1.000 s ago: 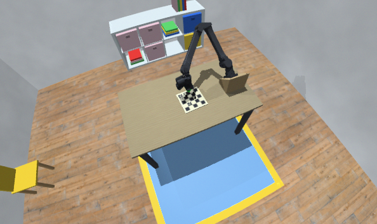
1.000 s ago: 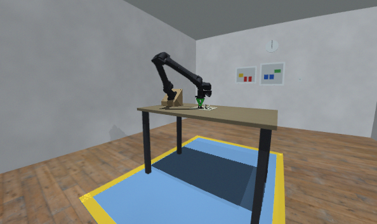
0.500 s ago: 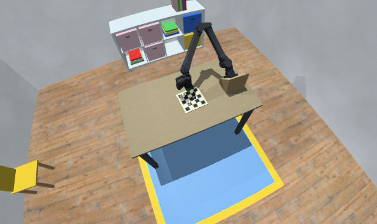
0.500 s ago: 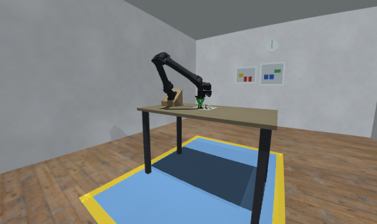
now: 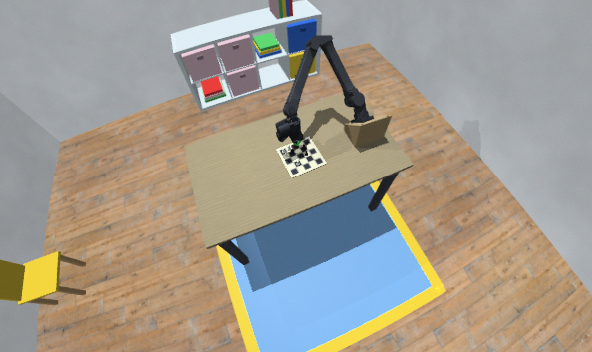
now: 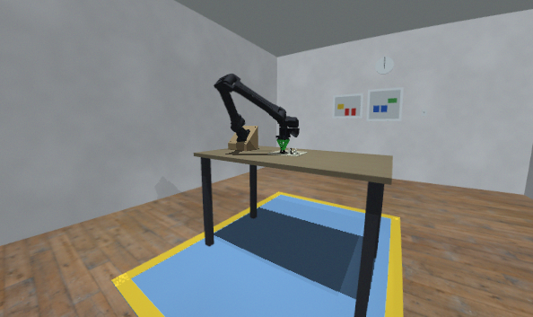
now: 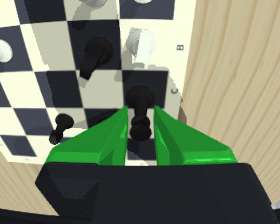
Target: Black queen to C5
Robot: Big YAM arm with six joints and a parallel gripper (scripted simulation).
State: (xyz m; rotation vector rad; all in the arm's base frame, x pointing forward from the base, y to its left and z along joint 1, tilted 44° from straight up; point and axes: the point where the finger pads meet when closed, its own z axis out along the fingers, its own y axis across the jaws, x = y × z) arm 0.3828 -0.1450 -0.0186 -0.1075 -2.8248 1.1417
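Right now my hand is 5 cm short of the white piece and 2 cm above it. From my hand the other things lie so: chessboard (1 cm ahead, 7 cm to the left, 4 cm below); black pawn (2 cm behind, 8 cm to the left, 2 cm below).
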